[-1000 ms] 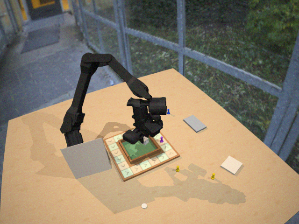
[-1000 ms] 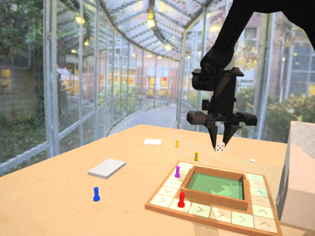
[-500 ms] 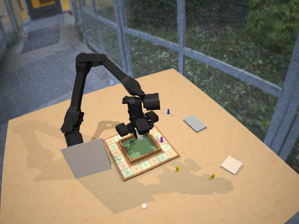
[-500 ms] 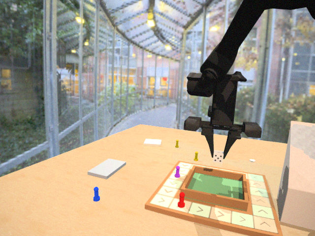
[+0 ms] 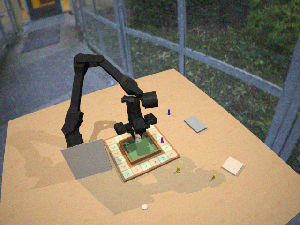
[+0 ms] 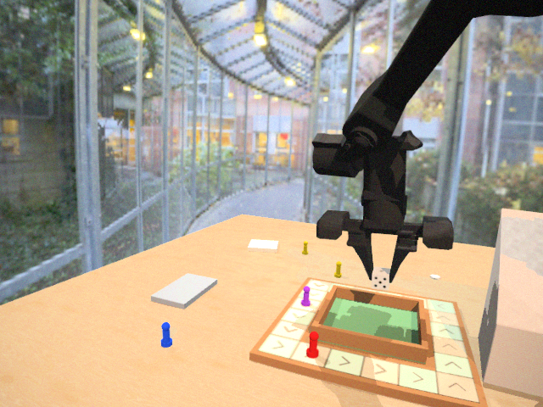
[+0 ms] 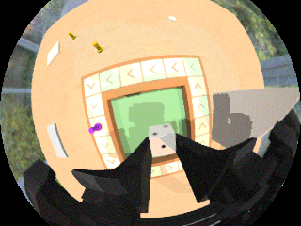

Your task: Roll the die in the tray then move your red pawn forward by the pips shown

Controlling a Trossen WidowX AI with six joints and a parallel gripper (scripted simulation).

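Right now my gripper tip is 13 cm to the right of the red pawn, 6 cm above it and 5 cm short of it. Round my gripper tip: green tray: 8 cm below, 1 cm to the left; white die: right at my gripper tip; purple pawn: 12 cm ahead, 6 cm below.
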